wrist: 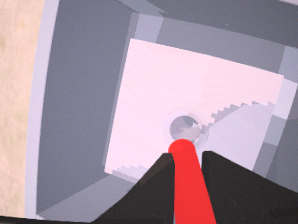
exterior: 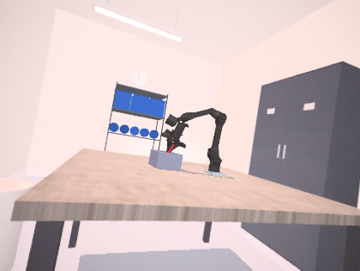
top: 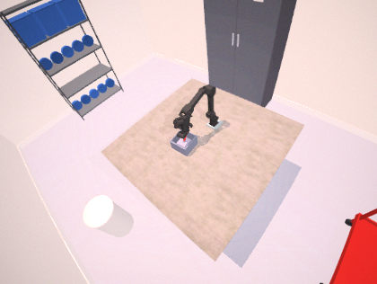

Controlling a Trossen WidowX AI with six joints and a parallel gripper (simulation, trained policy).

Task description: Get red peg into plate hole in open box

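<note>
The red peg is 2 cm above my gripper tip, 1 cm to the left of it and 1 cm behind it. Round my gripper tip: plate (5 cm below, 1 cm ahead); grey box (7 cm below, 1 cm ahead).
</note>
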